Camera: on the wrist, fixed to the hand. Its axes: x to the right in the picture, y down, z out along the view.
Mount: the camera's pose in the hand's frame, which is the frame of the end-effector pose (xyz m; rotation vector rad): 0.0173 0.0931 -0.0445 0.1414 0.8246 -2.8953
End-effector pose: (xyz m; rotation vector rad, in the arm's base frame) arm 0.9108 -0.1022 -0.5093 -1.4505 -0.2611 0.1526
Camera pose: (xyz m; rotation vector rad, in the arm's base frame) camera 0.9444 -0.1294 -0.6046 0.2473 -1.2348 -2.4844
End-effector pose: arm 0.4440 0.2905 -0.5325 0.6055 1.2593 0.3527
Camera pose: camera 0.4135 0.3844 -0.4979 -1.6745 1.5865 -2.0361
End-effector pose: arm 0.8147 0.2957 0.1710 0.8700 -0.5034 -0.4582
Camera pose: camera 0.8706 0.3650 0.2259 -1.0441 -1.7744 2.0771
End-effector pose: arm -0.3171 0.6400 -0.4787 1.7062 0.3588 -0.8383
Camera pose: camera -0.2313 0.6496 -0.4196 -0.0612 -2.1542 0.9589
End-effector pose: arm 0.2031 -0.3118 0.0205 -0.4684 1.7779 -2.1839
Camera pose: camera 0.1701 -0.2981 -0.0779 0.8091 0.2352 0.5394
